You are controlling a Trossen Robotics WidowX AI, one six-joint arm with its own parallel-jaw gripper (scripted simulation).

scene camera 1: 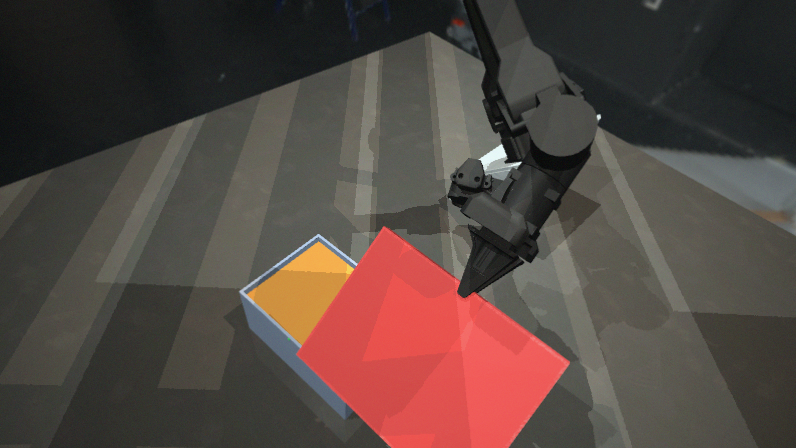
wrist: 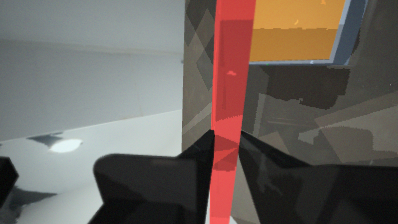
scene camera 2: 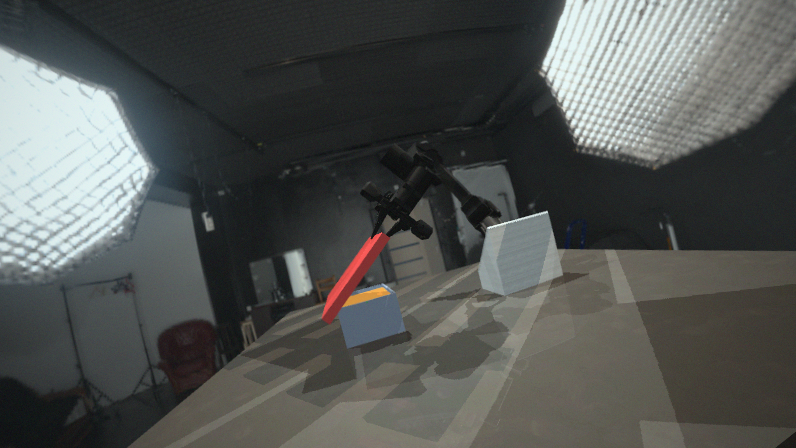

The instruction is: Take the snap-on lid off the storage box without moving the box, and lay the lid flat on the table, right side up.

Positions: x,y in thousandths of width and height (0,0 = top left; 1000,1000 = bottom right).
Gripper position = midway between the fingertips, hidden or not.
My gripper shows in scene camera 1 (581,660), in the wrist view (567,605) and in scene camera 2 (472,539).
